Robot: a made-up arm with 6 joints.
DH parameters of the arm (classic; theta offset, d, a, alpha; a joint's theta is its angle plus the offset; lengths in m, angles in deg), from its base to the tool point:
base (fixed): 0 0.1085 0 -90
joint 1: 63.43 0 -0.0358 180
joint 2: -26.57 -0.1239 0.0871 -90
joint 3: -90 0.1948 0.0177 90
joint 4: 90 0.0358 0.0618 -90
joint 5: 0 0.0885 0.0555 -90
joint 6: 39.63 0 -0.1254 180
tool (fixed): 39.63 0.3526 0 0
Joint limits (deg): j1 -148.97..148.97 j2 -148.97..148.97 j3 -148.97..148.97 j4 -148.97..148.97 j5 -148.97..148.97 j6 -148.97..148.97
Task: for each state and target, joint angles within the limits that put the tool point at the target. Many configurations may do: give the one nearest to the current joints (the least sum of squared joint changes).
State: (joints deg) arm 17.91 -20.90 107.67 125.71 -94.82 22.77
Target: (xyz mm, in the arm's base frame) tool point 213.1 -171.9 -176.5
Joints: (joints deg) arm -4.81 3.74 69.65 126.41 -66.10 28.74
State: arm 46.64 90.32 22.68 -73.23 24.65 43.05
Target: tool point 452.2 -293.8 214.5
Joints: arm 61.67 75.73 36.47 -84.41 35.83 46.78
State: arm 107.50 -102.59 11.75 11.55 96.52 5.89
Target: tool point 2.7 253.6 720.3
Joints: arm 133.24 -125.28 8.67 -3.57 106.20 1.52
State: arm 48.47 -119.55 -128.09 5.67 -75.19 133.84
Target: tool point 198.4 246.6 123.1
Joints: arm 74.45 -141.18 -118.26 22.83 -106.22 135.56
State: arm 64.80 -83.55 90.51 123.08 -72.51 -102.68
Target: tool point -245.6 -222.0 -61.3
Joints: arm 48.83 -69.52 80.20 126.18 -39.60 -122.73
